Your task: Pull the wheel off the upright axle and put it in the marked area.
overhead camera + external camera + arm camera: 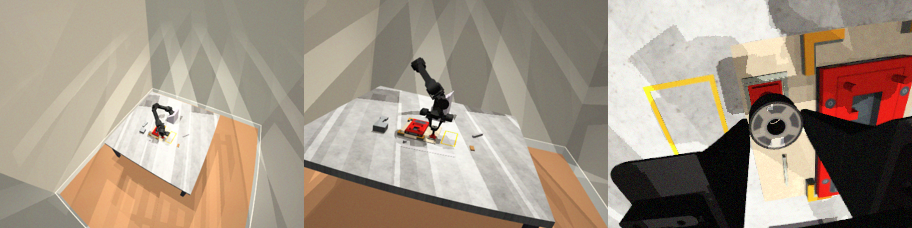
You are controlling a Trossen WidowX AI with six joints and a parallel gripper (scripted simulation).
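The axle is 3 cm below my gripper tip. Round my gripper tip: wheel (right at my gripper tip); then long thin strip (15 cm ahead, 7 cm below, 2 cm to the left); then brown block (24 cm to the left, 7 cm below, 2 cm behind).
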